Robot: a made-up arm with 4 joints.
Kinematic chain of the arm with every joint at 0, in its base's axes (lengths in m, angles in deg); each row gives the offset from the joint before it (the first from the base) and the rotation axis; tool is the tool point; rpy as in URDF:
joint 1: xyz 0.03 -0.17 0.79 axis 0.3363 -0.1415 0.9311
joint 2: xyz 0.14 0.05 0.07 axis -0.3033 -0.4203 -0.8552
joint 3: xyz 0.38 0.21 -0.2 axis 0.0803 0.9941 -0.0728
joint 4: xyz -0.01 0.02 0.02 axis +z
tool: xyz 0.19 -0.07 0.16 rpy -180 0 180
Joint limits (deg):
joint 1: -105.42..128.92
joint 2: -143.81..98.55
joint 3: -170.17..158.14
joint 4: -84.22..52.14
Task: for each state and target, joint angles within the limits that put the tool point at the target. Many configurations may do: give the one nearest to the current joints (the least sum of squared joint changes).
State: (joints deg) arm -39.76 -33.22 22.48 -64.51
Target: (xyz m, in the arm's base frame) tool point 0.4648 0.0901 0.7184
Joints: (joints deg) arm -14.35 -53.25 13.93 -74.71
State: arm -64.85 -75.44 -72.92 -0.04
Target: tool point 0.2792 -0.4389 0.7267
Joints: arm -103.21 -55.53 -72.35 -31.72
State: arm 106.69 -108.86 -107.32 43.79
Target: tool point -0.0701 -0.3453 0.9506
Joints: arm 88.74 -117.85 -108.72 10.72
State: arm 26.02 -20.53 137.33 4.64
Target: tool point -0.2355 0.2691 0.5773
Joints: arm 52.97 -42.25 154.67 12.43
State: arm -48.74 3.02 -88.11 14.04
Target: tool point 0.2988 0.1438 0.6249
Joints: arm -23.92 -21.43 -131.32 40.13
